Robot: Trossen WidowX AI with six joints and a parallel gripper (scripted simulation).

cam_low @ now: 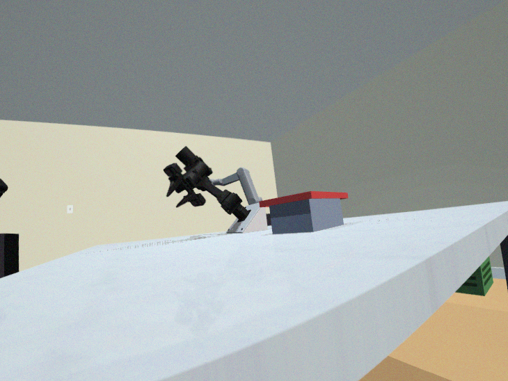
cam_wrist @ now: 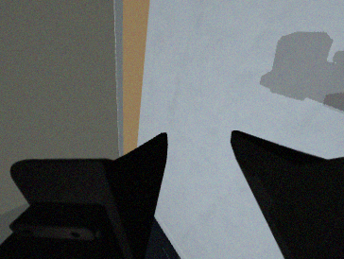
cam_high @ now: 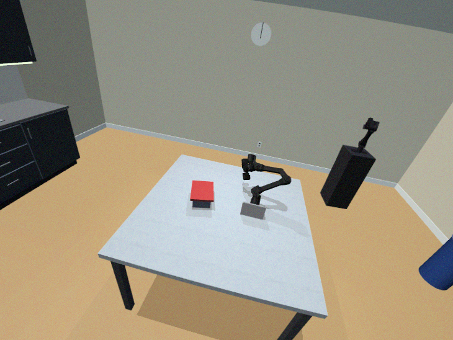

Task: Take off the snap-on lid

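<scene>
Right now the red lid is 32 cm to the left of my gripper tip, 31 cm ahead of it and 4 cm below it. Round my gripper tip: grey storage box (32 cm to the left, 31 cm ahead, 9 cm below).
</scene>
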